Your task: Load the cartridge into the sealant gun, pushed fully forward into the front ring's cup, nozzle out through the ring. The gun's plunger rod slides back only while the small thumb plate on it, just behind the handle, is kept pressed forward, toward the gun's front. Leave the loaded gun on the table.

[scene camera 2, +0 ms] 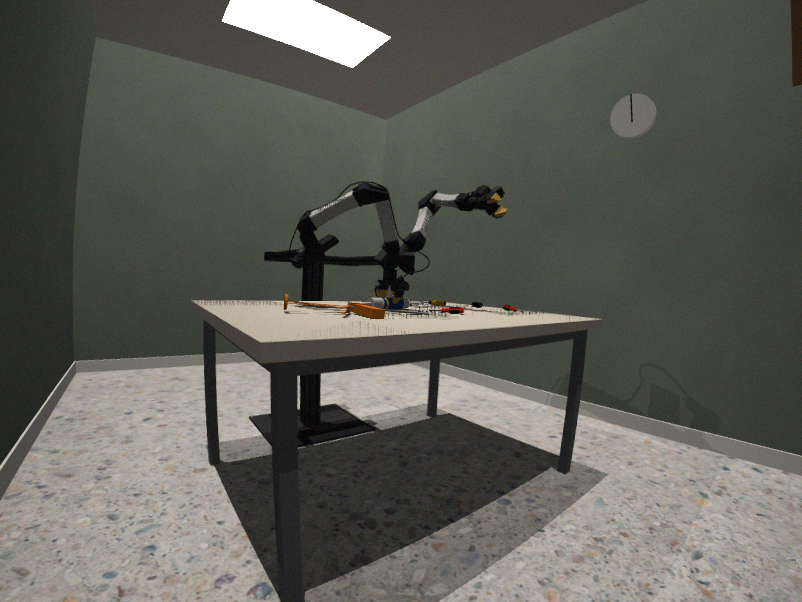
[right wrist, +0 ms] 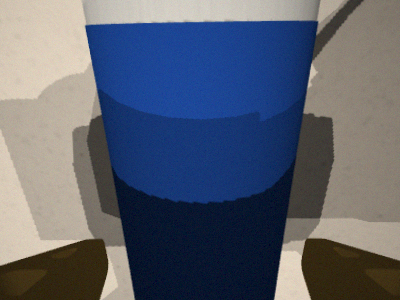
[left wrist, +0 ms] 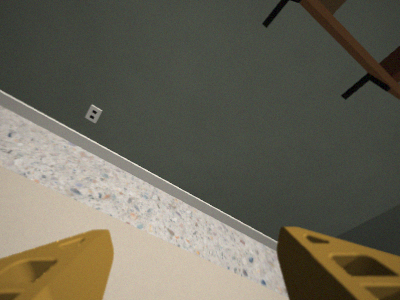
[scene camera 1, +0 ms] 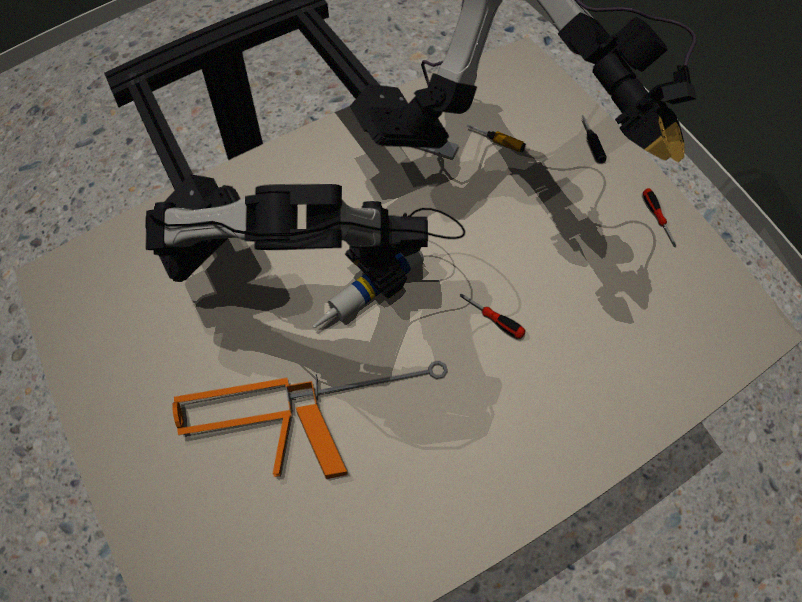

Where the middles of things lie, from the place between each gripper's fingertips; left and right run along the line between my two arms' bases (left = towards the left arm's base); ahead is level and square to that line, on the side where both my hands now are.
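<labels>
The cartridge (scene camera 1: 361,291) lies 410 mm to the right of my left hand (scene camera 1: 674,159), 290 mm behind it and 460 mm below it. My right hand (scene camera 1: 376,280) is 1 cm above the cartridge and 2 cm to the left of it.
</labels>
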